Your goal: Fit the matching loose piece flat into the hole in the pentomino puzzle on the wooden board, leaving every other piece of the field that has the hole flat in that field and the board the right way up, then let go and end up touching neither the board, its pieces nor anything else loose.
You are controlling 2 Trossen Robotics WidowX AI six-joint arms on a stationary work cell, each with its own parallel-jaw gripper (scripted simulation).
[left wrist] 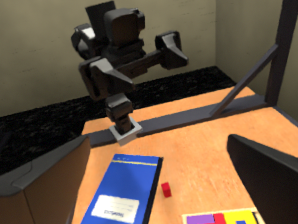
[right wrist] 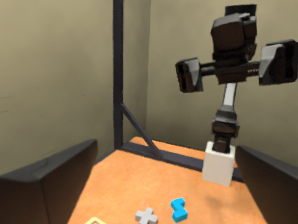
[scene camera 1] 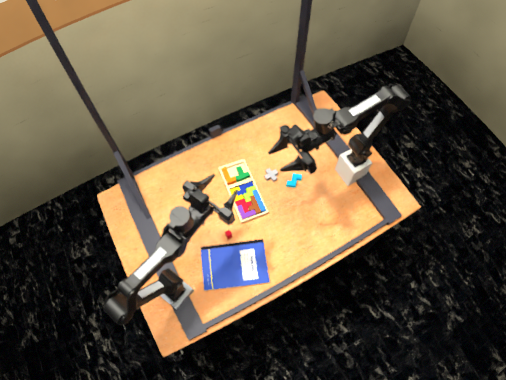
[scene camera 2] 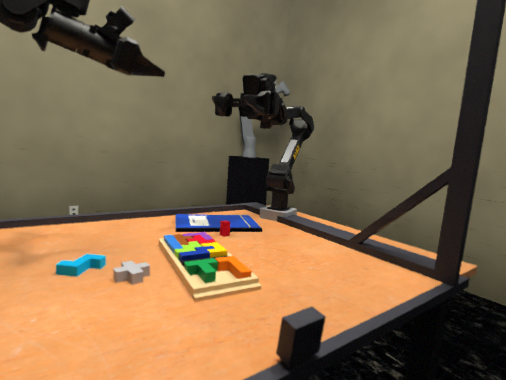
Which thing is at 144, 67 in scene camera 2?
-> The left gripper.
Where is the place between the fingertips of the right gripper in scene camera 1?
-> At 225, 182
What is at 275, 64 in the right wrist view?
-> The left gripper.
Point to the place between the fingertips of the left gripper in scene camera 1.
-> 274, 162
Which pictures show the right gripper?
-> The left wrist view, the right wrist view, scene camera 1 and scene camera 2: all of them.
